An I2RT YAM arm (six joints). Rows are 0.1 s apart.
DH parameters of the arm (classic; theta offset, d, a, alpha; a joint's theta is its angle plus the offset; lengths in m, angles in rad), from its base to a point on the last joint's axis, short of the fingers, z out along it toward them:
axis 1: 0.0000 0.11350 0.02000 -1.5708
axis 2: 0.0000 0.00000 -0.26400 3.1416
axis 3: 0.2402 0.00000 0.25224 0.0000
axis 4: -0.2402 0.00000 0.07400 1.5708
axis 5: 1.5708 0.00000 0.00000 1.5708
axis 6: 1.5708 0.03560 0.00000 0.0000
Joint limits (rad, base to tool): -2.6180..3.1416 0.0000..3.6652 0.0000..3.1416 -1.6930..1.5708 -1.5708..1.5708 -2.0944..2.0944
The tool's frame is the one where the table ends.
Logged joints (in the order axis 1, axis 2, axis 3, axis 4, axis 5, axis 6), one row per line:
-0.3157, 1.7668, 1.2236, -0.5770, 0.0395, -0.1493
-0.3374, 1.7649, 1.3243, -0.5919, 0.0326, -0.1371
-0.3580, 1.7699, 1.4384, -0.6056, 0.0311, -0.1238
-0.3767, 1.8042, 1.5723, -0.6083, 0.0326, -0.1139
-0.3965, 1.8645, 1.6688, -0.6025, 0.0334, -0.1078
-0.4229, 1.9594, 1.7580, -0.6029, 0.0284, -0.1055
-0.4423, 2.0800, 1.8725, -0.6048, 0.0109, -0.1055
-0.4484, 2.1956, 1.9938, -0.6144, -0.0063, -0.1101
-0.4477, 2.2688, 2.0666, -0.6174, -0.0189, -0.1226
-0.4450, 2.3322, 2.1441, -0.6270, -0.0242, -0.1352
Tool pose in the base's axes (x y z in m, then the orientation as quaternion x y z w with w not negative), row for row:
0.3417, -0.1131, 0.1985, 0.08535, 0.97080, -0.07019, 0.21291
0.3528, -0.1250, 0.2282, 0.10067, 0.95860, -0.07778, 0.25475
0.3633, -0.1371, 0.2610, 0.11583, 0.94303, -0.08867, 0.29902
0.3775, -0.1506, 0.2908, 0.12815, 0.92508, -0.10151, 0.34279
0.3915, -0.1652, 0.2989, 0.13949, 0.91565, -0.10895, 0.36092
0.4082, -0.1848, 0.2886, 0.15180, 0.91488, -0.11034, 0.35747
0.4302, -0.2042, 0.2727, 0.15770, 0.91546, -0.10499, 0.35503
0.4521, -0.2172, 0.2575, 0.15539, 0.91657, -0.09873, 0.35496
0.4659, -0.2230, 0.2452, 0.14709, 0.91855, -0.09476, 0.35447
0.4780, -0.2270, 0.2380, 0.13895, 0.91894, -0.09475, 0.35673
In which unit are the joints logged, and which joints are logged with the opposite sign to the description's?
The joints are logged in radians. Opposite sign: none.
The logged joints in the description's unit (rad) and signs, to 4 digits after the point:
-0.3157, 1.7668, 1.2236, -0.5770, 0.0395, -0.1493
-0.3374, 1.7649, 1.3243, -0.5919, 0.0326, -0.1371
-0.3580, 1.7699, 1.4384, -0.6056, 0.0311, -0.1238
-0.3767, 1.8042, 1.5723, -0.6083, 0.0326, -0.1139
-0.3965, 1.8645, 1.6688, -0.6025, 0.0334, -0.1078
-0.4229, 1.9594, 1.7580, -0.6029, 0.0284, -0.1055
-0.4423, 2.0800, 1.8725, -0.6048, 0.0109, -0.1055
-0.4484, 2.1956, 1.9938, -0.6144, -0.0063, -0.1101
-0.4477, 2.2688, 2.0666, -0.6174, -0.0189, -0.1226
-0.4450, 2.3322, 2.1441, -0.6270, -0.0242, -0.1352

